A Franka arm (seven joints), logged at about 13 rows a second.
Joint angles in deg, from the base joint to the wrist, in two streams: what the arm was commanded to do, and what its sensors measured. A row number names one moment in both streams.
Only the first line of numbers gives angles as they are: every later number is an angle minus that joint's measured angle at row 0.
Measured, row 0: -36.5 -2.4 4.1 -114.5 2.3 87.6 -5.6
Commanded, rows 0 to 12: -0.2 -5.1 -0.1 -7.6 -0.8 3.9 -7.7; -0.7 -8.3 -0.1 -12.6 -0.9 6.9 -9.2; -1.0 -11.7 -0.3 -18.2 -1.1 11.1 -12.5; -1.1 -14.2 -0.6 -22.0 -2.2 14.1 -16.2; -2.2 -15.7 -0.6 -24.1 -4.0 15.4 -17.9; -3.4 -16.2 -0.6 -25.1 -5.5 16.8 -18.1; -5.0 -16.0 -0.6 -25.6 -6.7 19.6 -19.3; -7.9 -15.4 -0.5 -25.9 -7.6 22.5 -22.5; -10.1 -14.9 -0.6 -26.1 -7.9 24.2 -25.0; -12.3 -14.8 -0.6 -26.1 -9.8 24.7 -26.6; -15.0 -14.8 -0.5 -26.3 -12.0 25.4 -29.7; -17.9 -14.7 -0.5 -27.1 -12.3 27.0 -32.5; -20.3 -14.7 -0.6 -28.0 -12.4 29.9 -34.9
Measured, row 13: -15.7 -13.6 -1.4 -25.3 -11.4 25.4 -30.5
